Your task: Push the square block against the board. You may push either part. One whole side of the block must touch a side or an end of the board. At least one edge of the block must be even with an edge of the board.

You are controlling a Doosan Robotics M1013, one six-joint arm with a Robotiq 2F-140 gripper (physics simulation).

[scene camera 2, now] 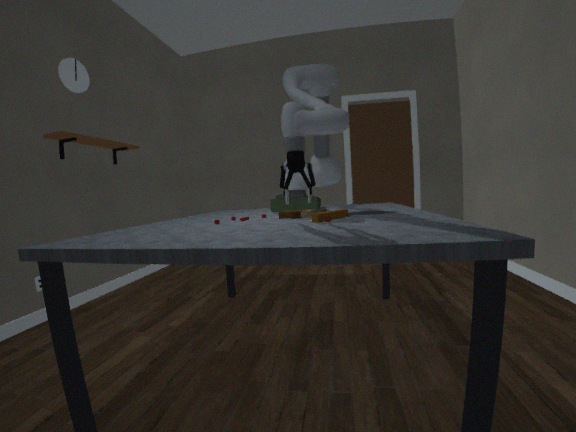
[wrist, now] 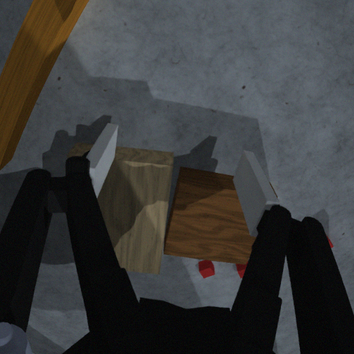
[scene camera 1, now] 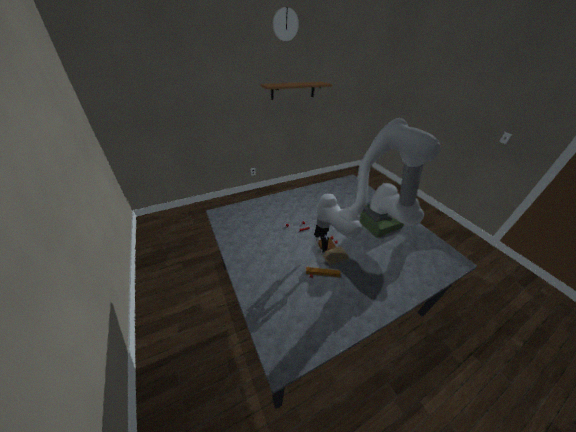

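Seen in the pictures: gripper, between the fingertips: (scene camera 2: 298, 203) (scene camera 1: 319, 249); arm's base, origin of its link: (scene camera 2: 294, 198) (scene camera 1: 376, 213).
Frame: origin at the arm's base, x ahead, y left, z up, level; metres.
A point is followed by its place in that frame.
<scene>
A light wooden block (scene camera 1: 336, 255) {y 0.253, x 0.520, z -0.044 m} (wrist: 142, 215), roughly square, lies flat on the grey table. A darker brown wooden board (scene camera 1: 326, 244) (scene camera 2: 290, 215) {y 0.139, x 0.583, z -0.060 m} (wrist: 210, 215) lies beside it, on its right in the wrist view. A narrow dark wedge shows between their facing sides, wider at the upper end and nearly closed at the lower end. Their upper and lower edges are not in line. My gripper (scene camera 1: 324, 246) {y 0.193, x 0.631, z -0.004 m} (scene camera 2: 298, 201) {y 0.193, x 0.631, z -0.004 m} (wrist: 178, 153) is open and empty. One fingertip is over the block's left part, the other over the board's right part; they hide some of both. Contact cannot be told.
A long orange wooden bar (scene camera 1: 323, 272) {y 0.349, x 0.670, z -0.046 m} (scene camera 2: 330, 215) {y 0.340, x 0.696, z -0.055 m} (wrist: 35, 65) lies near the block. Small red pieces (scene camera 1: 304, 229) {y -0.075, x 0.617, z -0.064 m} (scene camera 2: 244, 219) {y -0.073, x 0.630, z -0.068 m} (wrist: 206, 268) are scattered about, several close to the board. The arm's green base (scene camera 1: 381, 223) {y 0.116, x 0.047, z 0.006 m} (scene camera 2: 295, 204) {y 0.040, x 0.130, z -0.032 m} is behind.
</scene>
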